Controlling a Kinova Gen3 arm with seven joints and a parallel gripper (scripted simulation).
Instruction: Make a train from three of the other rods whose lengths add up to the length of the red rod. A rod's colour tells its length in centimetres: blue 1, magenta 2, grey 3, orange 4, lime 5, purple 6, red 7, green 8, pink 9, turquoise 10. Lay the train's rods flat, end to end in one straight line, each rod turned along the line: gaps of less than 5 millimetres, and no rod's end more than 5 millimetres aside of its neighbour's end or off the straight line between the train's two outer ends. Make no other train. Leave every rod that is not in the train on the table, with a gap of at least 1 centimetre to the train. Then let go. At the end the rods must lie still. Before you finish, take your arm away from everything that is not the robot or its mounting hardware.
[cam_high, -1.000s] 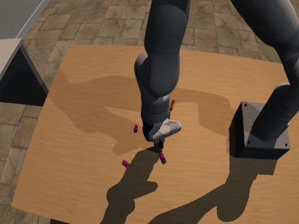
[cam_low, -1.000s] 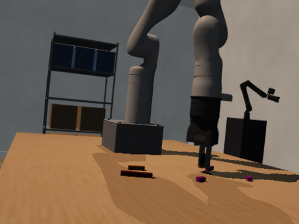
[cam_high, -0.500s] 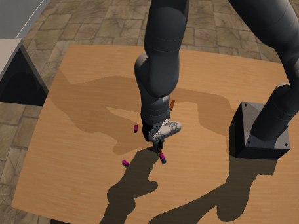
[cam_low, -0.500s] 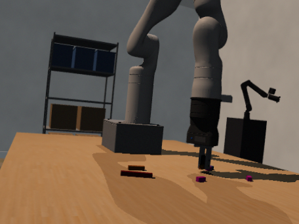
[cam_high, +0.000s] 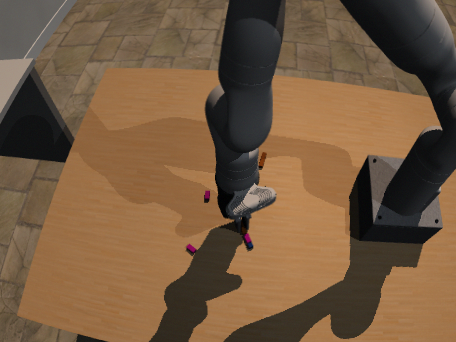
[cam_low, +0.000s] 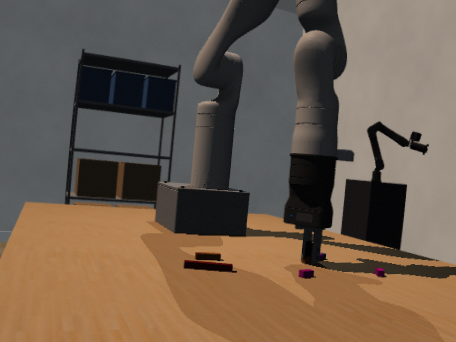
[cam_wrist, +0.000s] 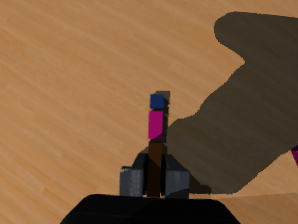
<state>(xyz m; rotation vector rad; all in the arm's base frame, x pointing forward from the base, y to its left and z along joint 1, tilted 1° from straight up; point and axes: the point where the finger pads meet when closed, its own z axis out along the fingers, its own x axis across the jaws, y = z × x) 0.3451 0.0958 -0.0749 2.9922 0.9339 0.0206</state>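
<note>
My hand is 4 cm to the right of the blue rod, 3 cm past it and 1 cm above it. From my hand the other things lie so: red rod: 20 cm to the right, 5 cm ahead, 1 cm below.
</note>
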